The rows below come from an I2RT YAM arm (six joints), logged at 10 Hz.
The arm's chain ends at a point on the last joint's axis. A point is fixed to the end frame.
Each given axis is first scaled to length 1.
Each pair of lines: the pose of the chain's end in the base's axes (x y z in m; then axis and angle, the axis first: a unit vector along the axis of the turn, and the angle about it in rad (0 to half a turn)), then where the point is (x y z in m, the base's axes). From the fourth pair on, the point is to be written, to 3 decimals.
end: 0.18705, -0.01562, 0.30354, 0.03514, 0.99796, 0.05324, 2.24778
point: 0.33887 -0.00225 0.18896
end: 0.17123, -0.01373, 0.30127, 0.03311, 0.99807, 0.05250, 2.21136
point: 0.32711 -0.00070 0.19223
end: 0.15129, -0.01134, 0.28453, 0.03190, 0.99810, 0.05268, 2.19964
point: 0.30842 0.00181 0.17732
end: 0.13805, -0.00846, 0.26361, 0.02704, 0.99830, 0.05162, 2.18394
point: 0.297 0.005 0.159
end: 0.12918, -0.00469, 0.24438, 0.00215, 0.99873, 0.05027, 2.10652
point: 0.295 0.012 0.152
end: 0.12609, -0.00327, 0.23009, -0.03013, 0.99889, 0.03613, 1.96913
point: 0.303 0.014 0.161
